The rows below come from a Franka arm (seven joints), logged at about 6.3 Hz.
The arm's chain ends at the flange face. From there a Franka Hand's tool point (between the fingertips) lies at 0.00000 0.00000 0.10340 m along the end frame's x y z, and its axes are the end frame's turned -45 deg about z.
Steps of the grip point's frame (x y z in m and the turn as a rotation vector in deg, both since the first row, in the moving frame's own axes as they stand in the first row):
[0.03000, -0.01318, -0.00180, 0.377, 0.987, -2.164]
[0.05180, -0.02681, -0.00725, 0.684, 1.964, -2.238]
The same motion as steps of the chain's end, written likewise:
[0.01115, -0.02878, -0.00178, 0.964, 0.431, -2.164]
[0.01610, -0.05218, -0.00718, 1.872, 0.905, -2.238]

